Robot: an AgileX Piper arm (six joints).
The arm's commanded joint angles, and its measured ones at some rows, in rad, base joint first. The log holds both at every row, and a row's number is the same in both.
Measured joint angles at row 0:
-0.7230, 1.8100, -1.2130, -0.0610, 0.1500, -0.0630
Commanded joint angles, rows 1 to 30:
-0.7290, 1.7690, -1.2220, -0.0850, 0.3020, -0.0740
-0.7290, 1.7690, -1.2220, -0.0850, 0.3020, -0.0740
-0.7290, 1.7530, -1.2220, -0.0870, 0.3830, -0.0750
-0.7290, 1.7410, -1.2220, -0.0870, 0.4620, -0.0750
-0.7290, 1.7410, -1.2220, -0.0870, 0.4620, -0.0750
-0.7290, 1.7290, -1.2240, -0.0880, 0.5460, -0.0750
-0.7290, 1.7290, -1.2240, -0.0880, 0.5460, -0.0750
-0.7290, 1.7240, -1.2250, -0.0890, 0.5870, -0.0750
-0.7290, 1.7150, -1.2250, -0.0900, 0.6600, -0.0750
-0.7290, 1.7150, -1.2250, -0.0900, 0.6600, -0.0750
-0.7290, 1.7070, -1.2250, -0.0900, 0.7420, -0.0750
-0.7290, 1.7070, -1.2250, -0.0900, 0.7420, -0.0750
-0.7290, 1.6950, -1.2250, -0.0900, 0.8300, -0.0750
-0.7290, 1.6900, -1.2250, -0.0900, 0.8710, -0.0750
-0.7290, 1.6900, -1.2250, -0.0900, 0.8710, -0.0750
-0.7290, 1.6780, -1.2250, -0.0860, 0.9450, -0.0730
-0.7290, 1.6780, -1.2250, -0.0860, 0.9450, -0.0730
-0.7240, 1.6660, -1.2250, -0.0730, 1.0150, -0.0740
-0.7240, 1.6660, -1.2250, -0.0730, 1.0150, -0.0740
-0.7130, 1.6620, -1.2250, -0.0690, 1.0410, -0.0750
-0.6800, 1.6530, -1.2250, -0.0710, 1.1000, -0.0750
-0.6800, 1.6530, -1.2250, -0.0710, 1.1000, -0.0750
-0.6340, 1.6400, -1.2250, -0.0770, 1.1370, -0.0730
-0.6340, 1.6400, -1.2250, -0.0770, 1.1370, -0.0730
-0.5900, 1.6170, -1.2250, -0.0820, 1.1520, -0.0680
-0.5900, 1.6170, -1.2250, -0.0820, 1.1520, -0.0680
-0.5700, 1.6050, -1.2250, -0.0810, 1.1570, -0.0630
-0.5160, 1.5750, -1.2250, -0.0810, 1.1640, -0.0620
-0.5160, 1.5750, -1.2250, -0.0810, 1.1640, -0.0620
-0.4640, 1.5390, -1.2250, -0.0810, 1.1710, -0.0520
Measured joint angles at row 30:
-0.5250, 1.5890, -1.2210, -0.0800, 1.1450, -0.0620
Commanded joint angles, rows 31 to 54:
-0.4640, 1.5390, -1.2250, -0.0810, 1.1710, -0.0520
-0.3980, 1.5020, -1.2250, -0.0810, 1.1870, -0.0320
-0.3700, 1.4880, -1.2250, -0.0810, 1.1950, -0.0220
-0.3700, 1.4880, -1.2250, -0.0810, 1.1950, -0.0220
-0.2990, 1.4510, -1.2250, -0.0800, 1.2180, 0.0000
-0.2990, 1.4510, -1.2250, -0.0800, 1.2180, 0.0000
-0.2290, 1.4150, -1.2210, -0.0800, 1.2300, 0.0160
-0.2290, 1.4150, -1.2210, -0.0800, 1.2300, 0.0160
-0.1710, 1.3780, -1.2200, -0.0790, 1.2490, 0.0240
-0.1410, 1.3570, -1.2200, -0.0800, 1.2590, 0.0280
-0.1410, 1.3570, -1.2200, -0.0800, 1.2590, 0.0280
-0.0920, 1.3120, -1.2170, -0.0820, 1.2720, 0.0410
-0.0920, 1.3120, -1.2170, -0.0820, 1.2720, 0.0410
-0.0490, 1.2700, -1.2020, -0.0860, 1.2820, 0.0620
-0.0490, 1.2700, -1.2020, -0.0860, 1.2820, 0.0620
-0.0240, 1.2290, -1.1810, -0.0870, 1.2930, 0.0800
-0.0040, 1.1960, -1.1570, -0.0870, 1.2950, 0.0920
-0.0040, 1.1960, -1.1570, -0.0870, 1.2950, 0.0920
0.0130, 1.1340, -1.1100, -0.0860, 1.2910, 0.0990
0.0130, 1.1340, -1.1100, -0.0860, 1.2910, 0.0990
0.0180, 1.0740, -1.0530, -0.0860, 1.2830, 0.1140
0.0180, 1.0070, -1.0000, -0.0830, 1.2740, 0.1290
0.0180, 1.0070, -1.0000, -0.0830, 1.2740, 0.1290
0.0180, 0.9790, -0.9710, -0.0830, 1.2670, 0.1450
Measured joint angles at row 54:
0.0160, 1.0590, -1.0390, -0.0760, 1.2160, 0.1120
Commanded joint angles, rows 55 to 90:
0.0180, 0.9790, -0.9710, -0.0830, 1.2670, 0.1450
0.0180, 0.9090, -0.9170, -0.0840, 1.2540, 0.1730
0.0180, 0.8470, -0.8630, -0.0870, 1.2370, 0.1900
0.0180, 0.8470, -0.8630, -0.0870, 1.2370, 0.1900
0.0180, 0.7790, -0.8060, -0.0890, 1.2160, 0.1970
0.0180, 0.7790, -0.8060, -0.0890, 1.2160, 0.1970
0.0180, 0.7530, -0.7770, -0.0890, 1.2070, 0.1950
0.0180, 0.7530, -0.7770, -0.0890, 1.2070, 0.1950
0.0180, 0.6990, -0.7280, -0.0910, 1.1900, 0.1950
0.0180, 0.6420, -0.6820, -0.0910, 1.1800, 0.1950
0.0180, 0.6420, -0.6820, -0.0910, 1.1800, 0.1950
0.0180, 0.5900, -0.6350, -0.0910, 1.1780, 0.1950
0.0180, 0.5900, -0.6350, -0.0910, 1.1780, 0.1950
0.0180, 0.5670, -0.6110, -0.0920, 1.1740, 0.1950
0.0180, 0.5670, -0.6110, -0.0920, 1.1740, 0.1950
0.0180, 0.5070, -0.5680, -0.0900, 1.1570, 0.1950
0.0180, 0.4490, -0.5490, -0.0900, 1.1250, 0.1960
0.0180, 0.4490, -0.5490, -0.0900, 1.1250, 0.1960
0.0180, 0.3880, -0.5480, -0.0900, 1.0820, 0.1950
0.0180, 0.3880, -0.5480, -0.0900, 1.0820, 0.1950
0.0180, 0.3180, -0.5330, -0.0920, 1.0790, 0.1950
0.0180, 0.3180, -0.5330, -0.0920, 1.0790, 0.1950
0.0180, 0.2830, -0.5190, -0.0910, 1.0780, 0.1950
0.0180, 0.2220, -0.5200, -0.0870, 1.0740, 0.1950
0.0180, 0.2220, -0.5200, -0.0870, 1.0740, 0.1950
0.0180, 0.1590, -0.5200, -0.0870, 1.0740, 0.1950
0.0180, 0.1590, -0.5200, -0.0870, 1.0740, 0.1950
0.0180, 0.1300, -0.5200, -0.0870, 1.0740, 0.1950
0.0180, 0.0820, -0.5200, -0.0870, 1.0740, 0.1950
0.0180, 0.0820, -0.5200, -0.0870, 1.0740, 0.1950
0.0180, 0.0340, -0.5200, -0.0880, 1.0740, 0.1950
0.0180, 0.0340, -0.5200, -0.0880, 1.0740, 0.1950
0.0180, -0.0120, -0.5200, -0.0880, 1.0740, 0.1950
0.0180, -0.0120, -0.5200, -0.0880, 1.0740, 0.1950
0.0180, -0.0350, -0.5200, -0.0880, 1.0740, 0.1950
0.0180, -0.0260, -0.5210, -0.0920, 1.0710, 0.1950
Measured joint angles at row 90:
0.0160, 0.0000, -0.5230, -0.0820, 1.0890, 0.1930
